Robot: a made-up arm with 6 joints. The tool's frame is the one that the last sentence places.
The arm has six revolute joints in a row. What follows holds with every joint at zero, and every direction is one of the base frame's. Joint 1 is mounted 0.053 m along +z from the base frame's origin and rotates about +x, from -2.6 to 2.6 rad. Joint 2 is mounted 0.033 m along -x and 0.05 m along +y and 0.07 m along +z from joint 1 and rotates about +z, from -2.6 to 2.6 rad. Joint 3 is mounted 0.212 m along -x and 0.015 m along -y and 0.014 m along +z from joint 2 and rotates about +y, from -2.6 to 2.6 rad. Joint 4 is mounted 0.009 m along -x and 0.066 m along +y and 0.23 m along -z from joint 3 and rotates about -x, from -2.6 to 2.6 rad. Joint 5 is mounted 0.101 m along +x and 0.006 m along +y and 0.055 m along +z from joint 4 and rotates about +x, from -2.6 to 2.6 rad. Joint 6 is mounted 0.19 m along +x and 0.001 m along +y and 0.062 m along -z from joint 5 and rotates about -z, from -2.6 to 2.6 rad. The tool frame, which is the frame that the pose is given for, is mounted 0.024 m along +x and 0.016 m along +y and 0.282 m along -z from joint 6; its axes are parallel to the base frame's.
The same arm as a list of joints. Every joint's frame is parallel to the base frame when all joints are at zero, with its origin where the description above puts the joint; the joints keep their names.
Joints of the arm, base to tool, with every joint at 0 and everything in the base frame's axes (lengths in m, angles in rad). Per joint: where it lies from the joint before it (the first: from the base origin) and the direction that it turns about. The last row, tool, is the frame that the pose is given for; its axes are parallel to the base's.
joint 1: axis +x offset 0 0 0.053
joint 2: axis +z offset -0.033 0.05 0.07
joint 3: axis +y offset -0.212 -0.015 0.014
joint 4: axis -x offset -0.009 0.066 -0.23
joint 5: axis +x offset 0.101 0.006 0.055
joint 6: axis -z offset 0.19 0.001 -0.062
tool: offset 0.024 0.016 -0.282
Joint limits (rad, base to tool): -2.6..2.6 -2.6..2.6 -2.6..2.6 -2.6..2.6 -2.6..2.6 -2.6..2.6

